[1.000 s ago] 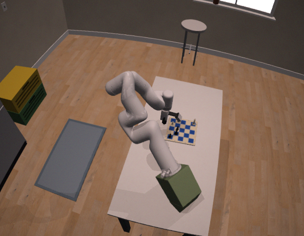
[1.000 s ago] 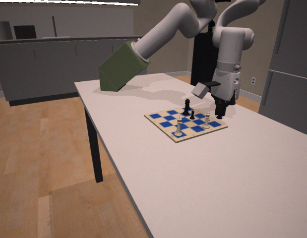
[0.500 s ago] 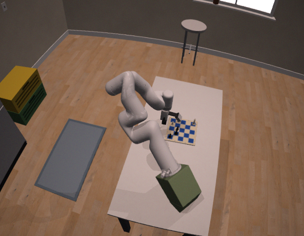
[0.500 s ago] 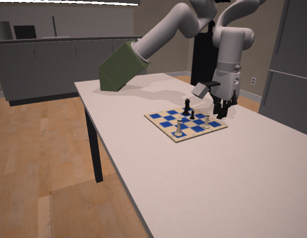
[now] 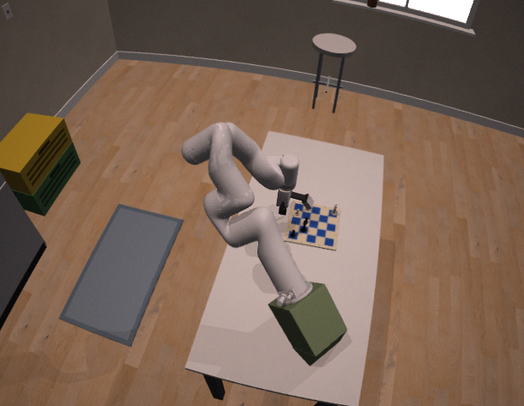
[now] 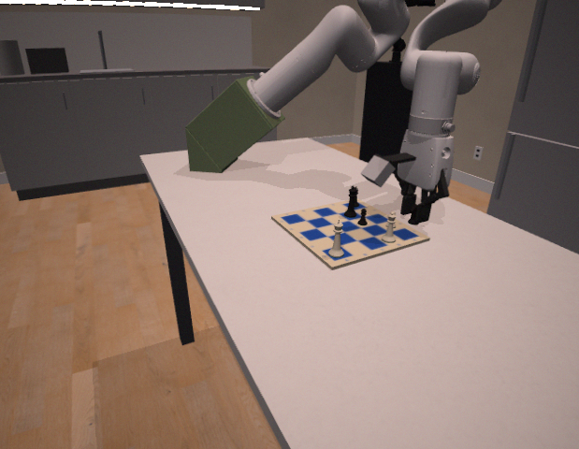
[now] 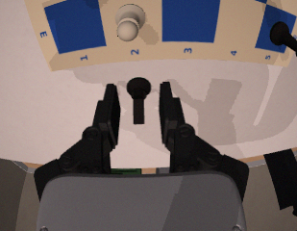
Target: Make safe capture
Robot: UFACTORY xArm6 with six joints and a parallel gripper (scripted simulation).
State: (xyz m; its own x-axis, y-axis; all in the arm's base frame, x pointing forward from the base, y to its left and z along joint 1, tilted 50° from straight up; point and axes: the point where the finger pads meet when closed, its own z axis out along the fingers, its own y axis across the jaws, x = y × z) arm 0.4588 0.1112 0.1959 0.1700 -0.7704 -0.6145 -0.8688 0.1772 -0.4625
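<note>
My gripper is now 20 mm above the black knight. The rest, counted from my hand: black pawn: 10 mm behind, 110 mm to the right, 10 mm below; then blue-and-tan chessboard: 10 mm behind, 140 mm to the right, 30 mm below; then tall black piece: 50 mm behind, 120 mm to the right, 10 mm above.
</note>
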